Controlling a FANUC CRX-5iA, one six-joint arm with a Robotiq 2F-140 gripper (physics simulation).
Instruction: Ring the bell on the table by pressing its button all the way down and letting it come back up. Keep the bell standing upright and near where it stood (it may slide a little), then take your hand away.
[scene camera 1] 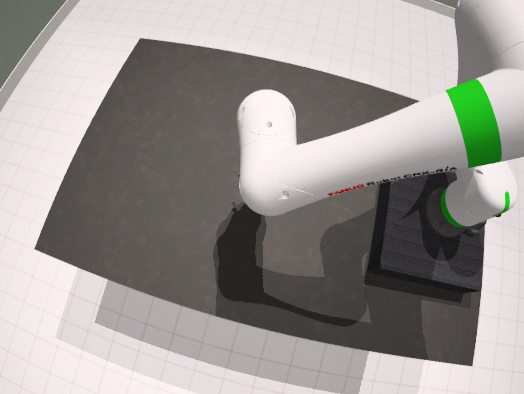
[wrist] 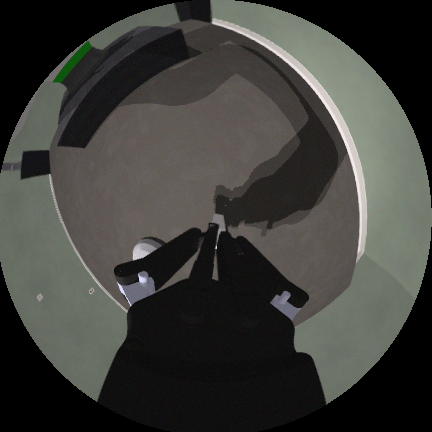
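Seen in the pictures: gripper, between the fingertips: [wrist: 216, 221]; arm's base, origin of its link: [scene camera 1: 446, 212].
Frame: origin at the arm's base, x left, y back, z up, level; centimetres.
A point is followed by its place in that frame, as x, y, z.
The bell [wrist: 144, 248] @(-14.4, -50.2, -6.0) shows in the wrist view as a pale, rounded dome on the table, left of the fingertips and partly hidden behind the left finger linkage. Its button cannot be made out. My gripper [wrist: 216, 221] @(-1.9, -55.0, -9.1) is shut and empty, with its tips over the table [wrist: 150, 170] @(-4.9, -40.8, -9.1) [scene camera 1: 125, 150] @(-9.4, -100.2, -9.1), to the right of the bell and apart from it in the image. The height of the tips above the table is hard to tell. In the scene view the bell does not show, and the arm covers the gripper.
The white arm [scene camera 1: 370, 145] @(9.3, -40.5, 43.5) crosses over the table from the right. A dark block [scene camera 1: 415, 255] @(13.8, -10.9, 0.2) [wrist: 125, 82] @(3.3, -20.0, -5.4) under the arm's base stands at the table's right side in the scene view. The arm's shadow [scene camera 1: 240, 265] @(20.4, -57.6, -9.1) [wrist: 300, 175] @(15.5, -58.1, -9.1) lies on the table top.
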